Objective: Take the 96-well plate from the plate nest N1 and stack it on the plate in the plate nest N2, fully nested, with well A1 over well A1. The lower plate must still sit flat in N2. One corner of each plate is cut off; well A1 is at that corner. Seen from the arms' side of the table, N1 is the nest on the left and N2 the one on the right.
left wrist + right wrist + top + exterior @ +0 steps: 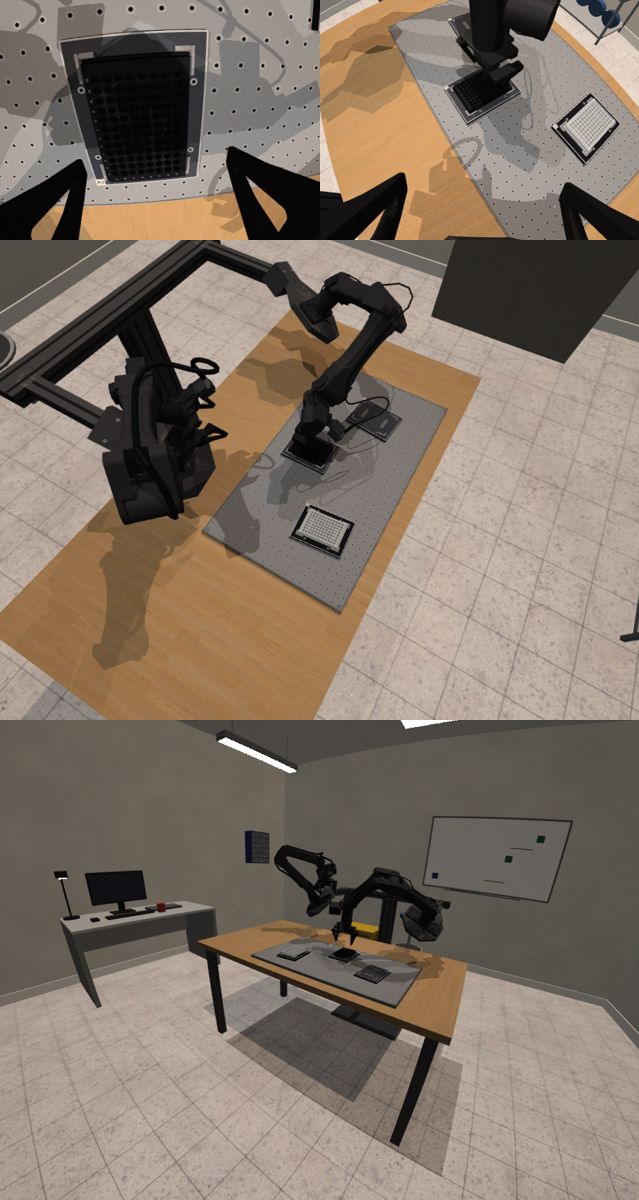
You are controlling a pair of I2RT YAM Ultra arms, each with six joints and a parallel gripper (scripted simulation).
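Right now my right hand is 30 cm above the black 96-well plate, 23 cm to the right of it and 13 cm short of it. From my right hand the other things lie so: white 96-well plate: 31 cm below, 31 cm ahead, 1 cm to the left.
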